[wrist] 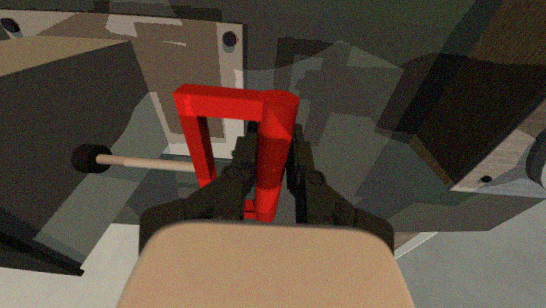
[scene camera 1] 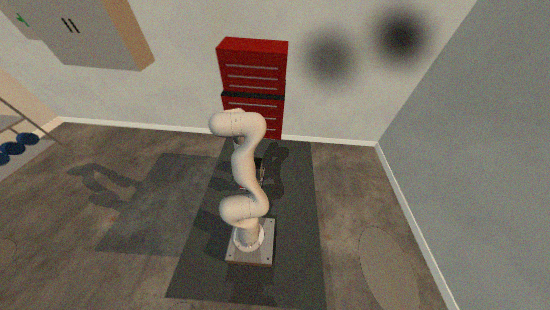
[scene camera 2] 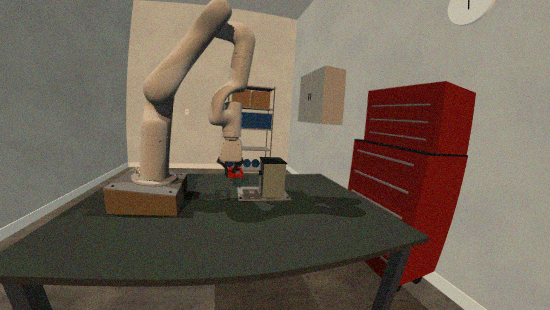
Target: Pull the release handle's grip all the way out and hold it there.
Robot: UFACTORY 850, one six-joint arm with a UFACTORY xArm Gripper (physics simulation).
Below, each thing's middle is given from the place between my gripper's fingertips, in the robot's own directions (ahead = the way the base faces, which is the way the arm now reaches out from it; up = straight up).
Scene:
Now: hand 160 mm short of the base plate [wrist: 171, 52], 10 mm to the left of it and 80 mm above it.

